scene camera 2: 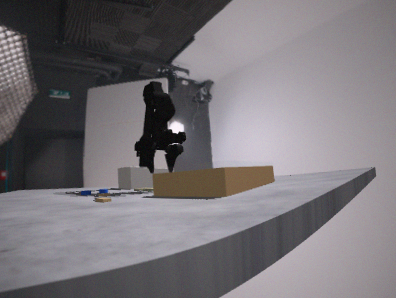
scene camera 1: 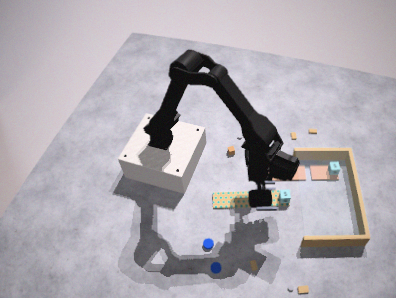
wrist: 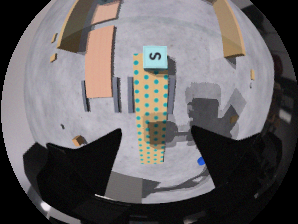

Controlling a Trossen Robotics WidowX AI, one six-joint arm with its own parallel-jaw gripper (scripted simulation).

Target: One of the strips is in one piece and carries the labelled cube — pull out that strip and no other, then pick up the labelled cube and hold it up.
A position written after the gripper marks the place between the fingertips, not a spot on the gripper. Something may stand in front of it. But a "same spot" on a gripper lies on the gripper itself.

Scene:
gripper: scene camera 2; scene camera 1 256, 191; wrist
same spot on gripper: (scene camera 2: 147, 154) = (wrist: 224, 168)

